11 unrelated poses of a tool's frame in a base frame.
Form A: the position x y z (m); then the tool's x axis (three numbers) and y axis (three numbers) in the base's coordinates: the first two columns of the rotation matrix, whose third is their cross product.
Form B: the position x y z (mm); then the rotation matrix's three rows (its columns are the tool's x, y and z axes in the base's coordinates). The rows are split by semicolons. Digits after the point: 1 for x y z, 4 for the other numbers.
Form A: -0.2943, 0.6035, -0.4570, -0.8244, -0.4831, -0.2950, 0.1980, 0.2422, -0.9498
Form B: -294.3, 603.5, -457.0; -0.8244, 0.1980, 0.5303; -0.4831, 0.2422, -0.8414; -0.2950, -0.9498, -0.1040
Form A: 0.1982, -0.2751, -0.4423, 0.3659, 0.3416, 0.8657, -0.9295, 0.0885, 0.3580
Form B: 198.2, -275.1, -442.3; 0.3659, -0.9295, 0.0457; 0.3416, 0.0885, -0.9357; 0.8657, 0.3580, 0.3499
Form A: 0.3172, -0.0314, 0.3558, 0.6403, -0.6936, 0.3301, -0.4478, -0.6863, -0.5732
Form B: 317.2, -31.4, 355.8; 0.6403, -0.4478, 0.6241; -0.6936, -0.6863, 0.2192; 0.3301, -0.5732, -0.7500
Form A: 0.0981, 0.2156, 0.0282, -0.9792, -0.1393, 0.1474, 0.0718, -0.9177, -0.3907
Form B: 98.1, 215.6, 28.2; -0.9792, 0.0718, 0.1897; -0.1393, -0.9177, -0.3720; 0.1474, -0.3907, 0.9086
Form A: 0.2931, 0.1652, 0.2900, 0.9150, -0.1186, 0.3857, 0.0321, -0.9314, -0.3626
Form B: 293.1, 165.2, 290.0; 0.9150, 0.0321, 0.4022; -0.1186, -0.9314, 0.3442; 0.3857, -0.3626, -0.8484
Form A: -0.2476, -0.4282, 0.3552, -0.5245, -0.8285, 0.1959, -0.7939, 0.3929, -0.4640
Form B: -247.6, -428.2, 355.2; -0.5245, -0.7939, 0.3075; -0.8285, 0.3929, -0.3989; 0.1959, -0.4640, -0.8638
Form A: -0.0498, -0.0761, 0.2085, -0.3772, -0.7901, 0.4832, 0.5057, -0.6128, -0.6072
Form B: -49.8, -76.1, 208.5; -0.3772, 0.5057, 0.7759; -0.7901, -0.6128, 0.0153; 0.4832, -0.6072, 0.6307
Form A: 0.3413, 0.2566, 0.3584, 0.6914, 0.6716, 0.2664, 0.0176, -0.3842, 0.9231
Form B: 341.3, 256.6, 358.4; 0.6914, 0.0176, 0.7223; 0.6716, -0.3842, -0.6335; 0.2664, 0.9231, -0.2775
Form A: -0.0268, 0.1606, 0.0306, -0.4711, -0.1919, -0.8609, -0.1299, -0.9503, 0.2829
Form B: -26.8, 160.6, 30.6; -0.4711, -0.1299, -0.8724; -0.1919, -0.9503, 0.2451; -0.8609, 0.2829, 0.4228
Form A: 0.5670, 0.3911, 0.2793, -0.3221, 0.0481, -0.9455, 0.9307, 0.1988, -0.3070
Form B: 567.0, 391.1, 279.3; -0.3221, 0.9307, 0.1732; 0.0481, 0.1988, -0.9789; -0.9455, -0.3070, -0.1088
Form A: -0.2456, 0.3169, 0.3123, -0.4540, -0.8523, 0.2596, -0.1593, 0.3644, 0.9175
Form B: -245.6, 316.9, 312.3; -0.4540, -0.1593, -0.8766; -0.8523, 0.3644, 0.3752; 0.2596, 0.9175, -0.3012
